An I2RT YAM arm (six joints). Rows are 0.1 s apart.
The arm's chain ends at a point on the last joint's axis. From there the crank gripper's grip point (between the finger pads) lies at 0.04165 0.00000 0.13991 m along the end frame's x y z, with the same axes.
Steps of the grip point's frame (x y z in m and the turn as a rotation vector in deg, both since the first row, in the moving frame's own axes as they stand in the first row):
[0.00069 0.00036 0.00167 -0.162 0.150 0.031]
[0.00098 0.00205 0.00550 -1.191 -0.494 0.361]
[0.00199 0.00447 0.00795 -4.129 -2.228 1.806]
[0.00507 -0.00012 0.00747 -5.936 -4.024 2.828]
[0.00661 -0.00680 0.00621 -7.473 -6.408 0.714]
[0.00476 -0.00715 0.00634 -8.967 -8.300 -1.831]
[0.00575 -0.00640 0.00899 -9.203 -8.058 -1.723]
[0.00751 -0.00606 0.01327 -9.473 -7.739 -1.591]
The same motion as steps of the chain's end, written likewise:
[0.00032 -0.00006 0.00178 -0.162 0.150 0.031]
[0.00220 -0.00112 0.00518 -1.191 -0.494 0.361]
[0.00763 -0.00688 0.00685 -4.129 -2.228 1.806]
[0.01538 -0.01653 0.00575 -5.936 -4.024 2.828]
[0.02256 -0.02568 0.00367 -7.473 -6.408 0.714]
[0.02498 -0.02835 0.00342 -8.967 -8.300 -1.831]
[0.02537 -0.02822 0.00625 -9.203 -8.058 -1.723]
[0.02634 -0.02859 0.01077 -9.473 -7.739 -1.591]

